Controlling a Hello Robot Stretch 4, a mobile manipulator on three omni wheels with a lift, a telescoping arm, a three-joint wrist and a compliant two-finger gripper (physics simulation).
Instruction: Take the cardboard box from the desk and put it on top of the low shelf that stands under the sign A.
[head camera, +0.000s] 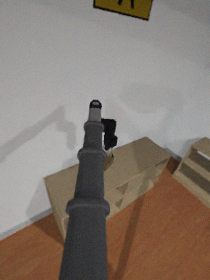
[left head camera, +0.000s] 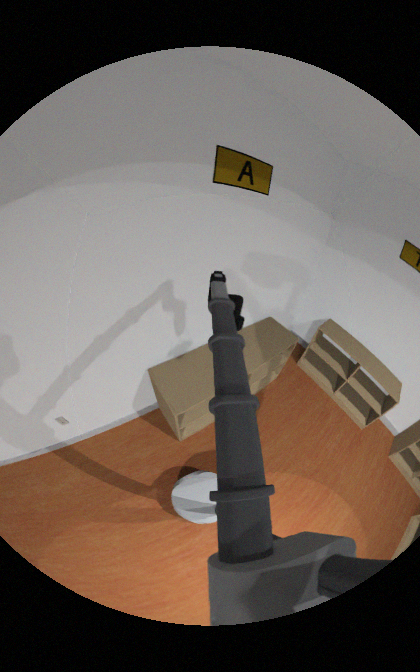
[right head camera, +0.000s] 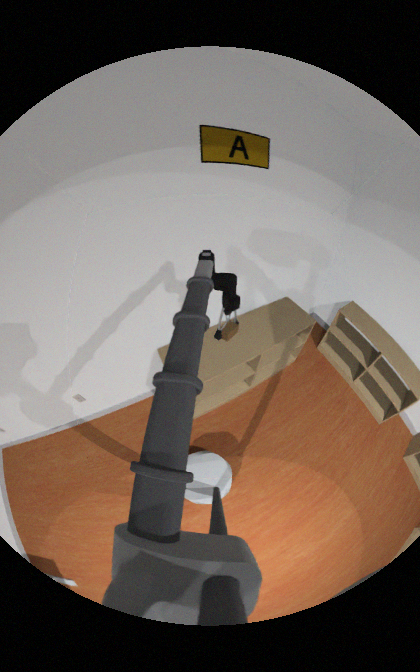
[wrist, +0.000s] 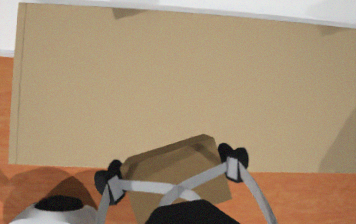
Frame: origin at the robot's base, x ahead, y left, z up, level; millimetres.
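Where they show: gripper, between the fingertips: (wrist: 172, 164).
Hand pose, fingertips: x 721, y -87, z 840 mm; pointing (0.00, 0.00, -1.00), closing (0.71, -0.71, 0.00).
After its pixels a point has its place.
My gripper (right head camera: 227, 329) (wrist: 172, 164) {z 840, x 721, y -87 mm} is shut on the cardboard box (right head camera: 230, 331) (wrist: 165, 167) {z 886, x 722, y -76 mm}, a small brown box held tilted between the two fingertips. In the wrist view the box overlaps the front edge of the low shelf (head camera: 142, 152) {z 582, x 1144, y -523 mm} (left head camera: 182, 382) (right head camera: 280, 320) (wrist: 150, 75) {z 582, x 816, y 30 mm}, its far part in front of the shelf top and its near part in front of the floor. It appears held above the top; the exact gap cannot be told. The yellow sign A (head camera: 107, 4) {z 1645, x 1059, y -24 mm} (left head camera: 243, 170) (right head camera: 235, 146) hangs on the wall above this shelf. The arm hides the gripper's fingers in the left head view. The desk does not show.
A second low shelf (left head camera: 370, 350) (right head camera: 387, 340) stands to the right, with part of another beyond it. A white round object (left head camera: 195, 497) (right head camera: 212, 477) (wrist: 55, 216) {z 180, x 173, y 62 mm} stands on the floor in front of the shelf under sign A. The wall is right behind that shelf.
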